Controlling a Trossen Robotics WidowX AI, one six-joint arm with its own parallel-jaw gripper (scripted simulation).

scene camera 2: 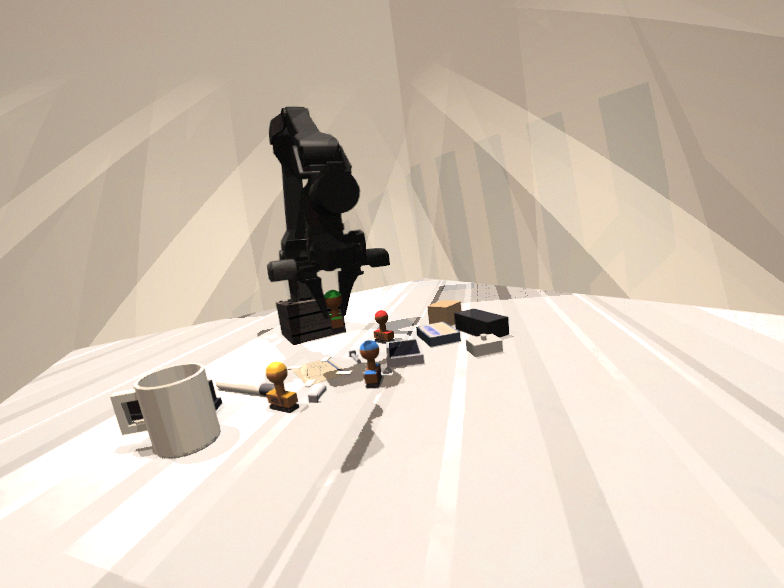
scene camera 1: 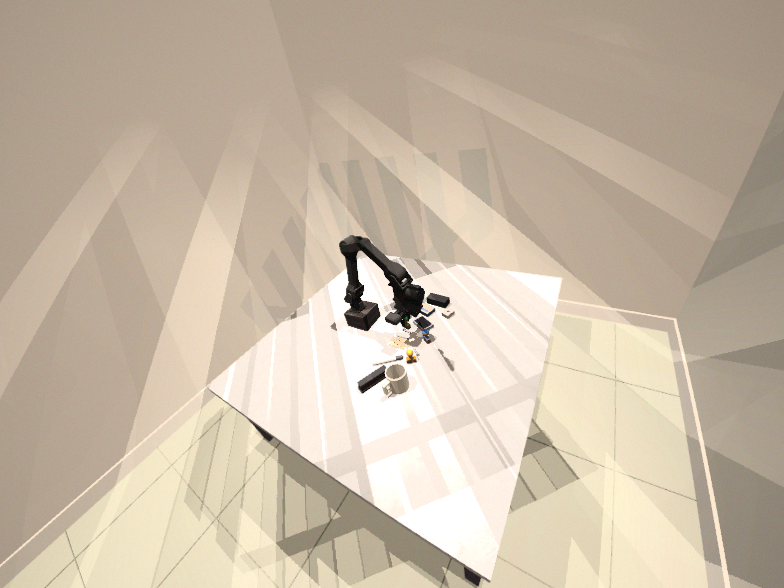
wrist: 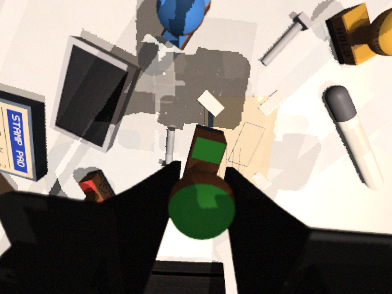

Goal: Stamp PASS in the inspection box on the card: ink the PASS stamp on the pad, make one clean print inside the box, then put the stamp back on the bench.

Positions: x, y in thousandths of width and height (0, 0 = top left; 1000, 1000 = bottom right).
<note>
I see my gripper (scene camera 2: 428, 540), a green-knobbed stamp (wrist: 514, 702), a mug (scene camera 2: 229, 705), an orange stamp (scene camera 2: 359, 681), a marker (wrist: 864, 338), a stamp pad box (scene camera 2: 558, 569), a card (scene camera 2: 402, 634) and an ink pad (scene camera 2: 517, 599).
My gripper shows as well in the wrist view (wrist: 517, 580). The card also shows in the wrist view (wrist: 634, 420). The ink pad is seen too in the wrist view (wrist: 244, 294). The wrist view misses the mug: it is out of frame.
</note>
